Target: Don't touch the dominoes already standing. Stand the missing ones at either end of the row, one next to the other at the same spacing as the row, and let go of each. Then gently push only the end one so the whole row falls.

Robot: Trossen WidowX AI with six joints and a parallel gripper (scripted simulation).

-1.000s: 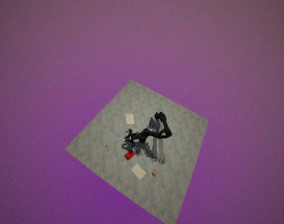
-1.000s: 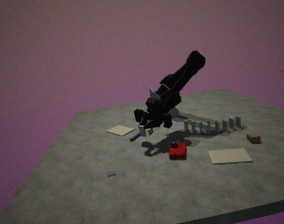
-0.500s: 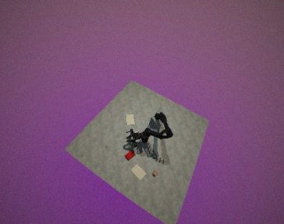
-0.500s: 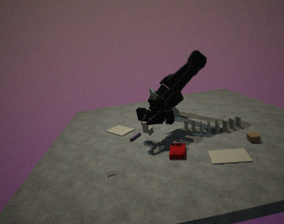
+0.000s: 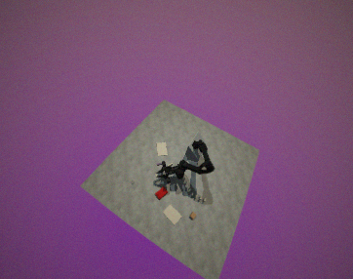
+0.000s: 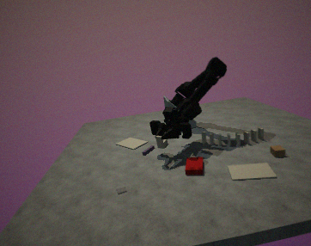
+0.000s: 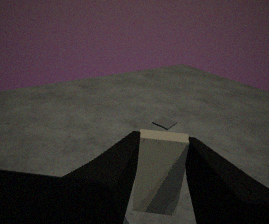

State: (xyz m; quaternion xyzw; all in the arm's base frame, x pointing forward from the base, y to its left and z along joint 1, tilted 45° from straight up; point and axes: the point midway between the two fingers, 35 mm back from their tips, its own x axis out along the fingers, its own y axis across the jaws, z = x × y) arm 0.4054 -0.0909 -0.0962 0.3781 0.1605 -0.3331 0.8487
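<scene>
The red block lies 8 cm ahead of my gripper tip, 11 cm to the left of it and 10 cm below it. Round my gripper tip: flat grey piece: 14 cm ahead, 16 cm to the right, 11 cm below; then purple piece: 14 cm behind, 4 cm to the right, 10 cm below; then pale flat sheet: 28 cm behind, 12 cm to the right, 11 cm below.
</scene>
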